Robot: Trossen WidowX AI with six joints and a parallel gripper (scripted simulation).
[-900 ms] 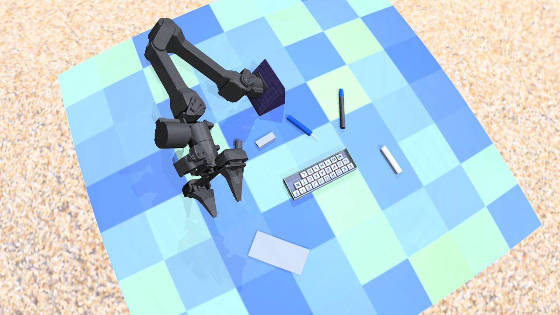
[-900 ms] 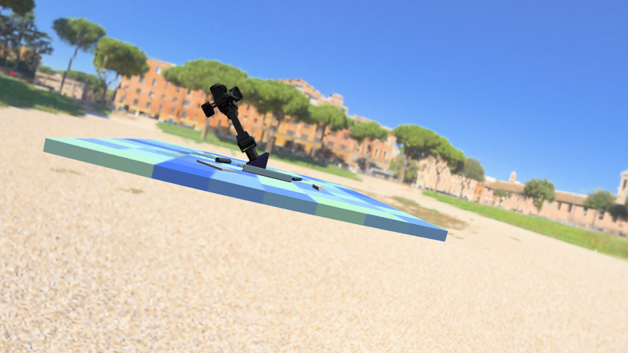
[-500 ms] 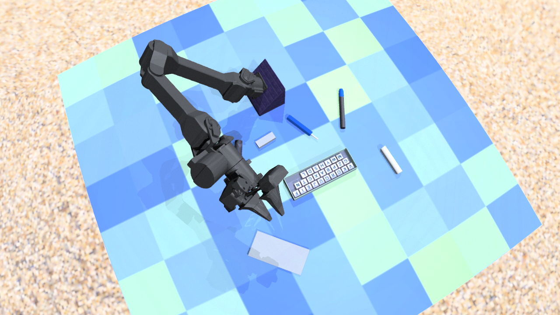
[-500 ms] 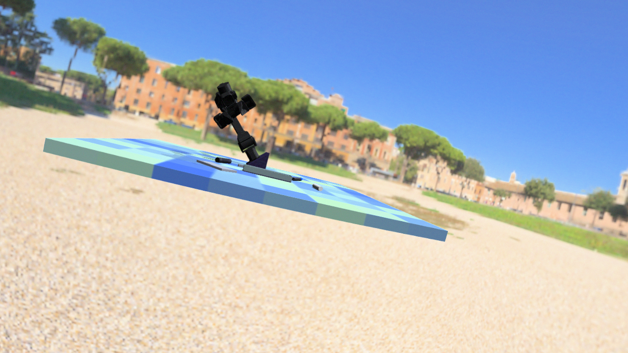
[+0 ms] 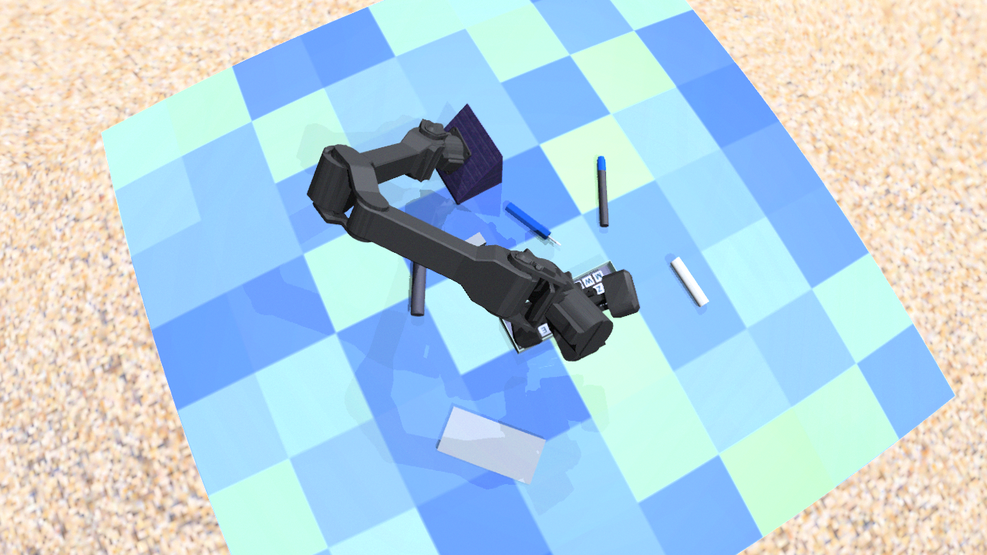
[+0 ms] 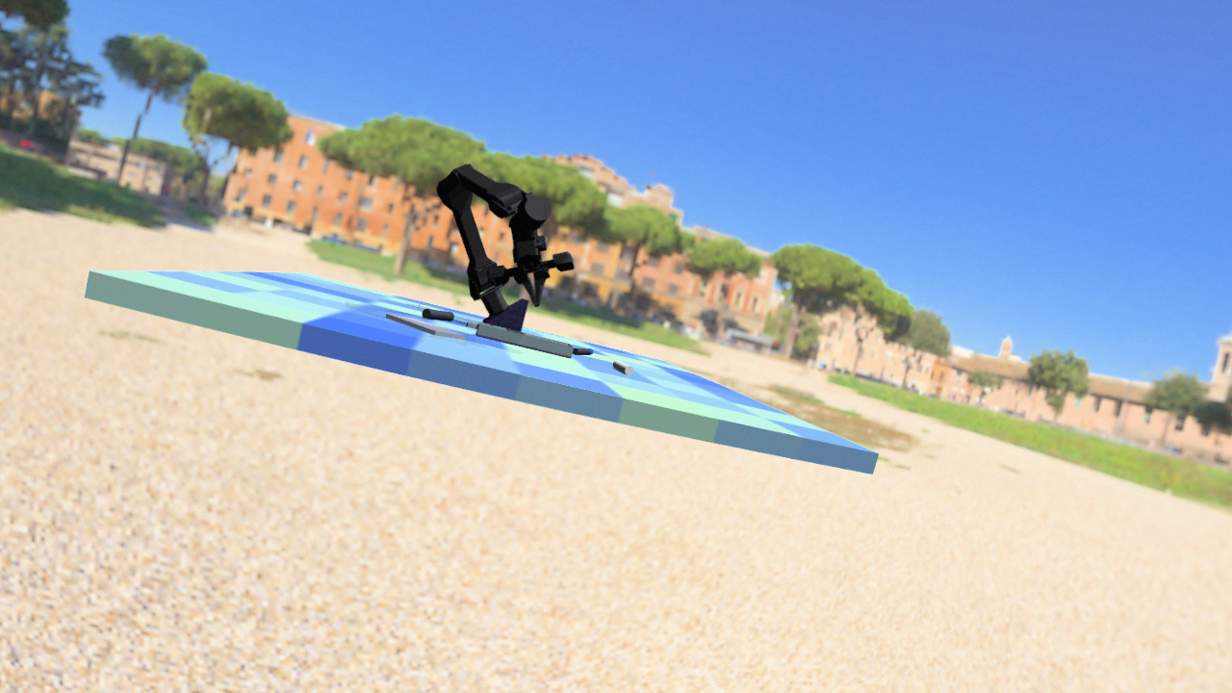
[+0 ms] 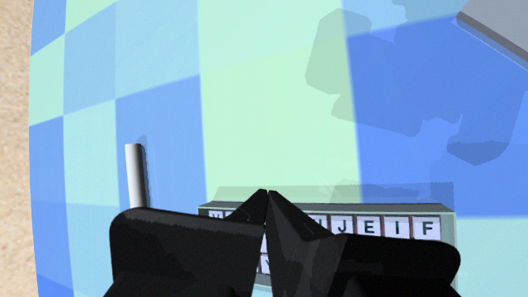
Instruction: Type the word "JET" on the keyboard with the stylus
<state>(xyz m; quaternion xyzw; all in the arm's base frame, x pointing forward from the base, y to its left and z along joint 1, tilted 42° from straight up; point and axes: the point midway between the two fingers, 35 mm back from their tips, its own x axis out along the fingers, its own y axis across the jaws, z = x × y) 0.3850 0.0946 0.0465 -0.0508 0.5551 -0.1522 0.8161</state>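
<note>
The stylus is 20 cm behind my gripper tip, 9 cm below it and 3 cm to the left of it. From my gripper tip the other things lie so: dark cylinder 21 cm to the right, 21 cm behind, 8 cm below; then white cylinder 22 cm to the left, 9 cm below; then small grey block 23 cm behind, 10 cm to the right, 9 cm below.
</note>
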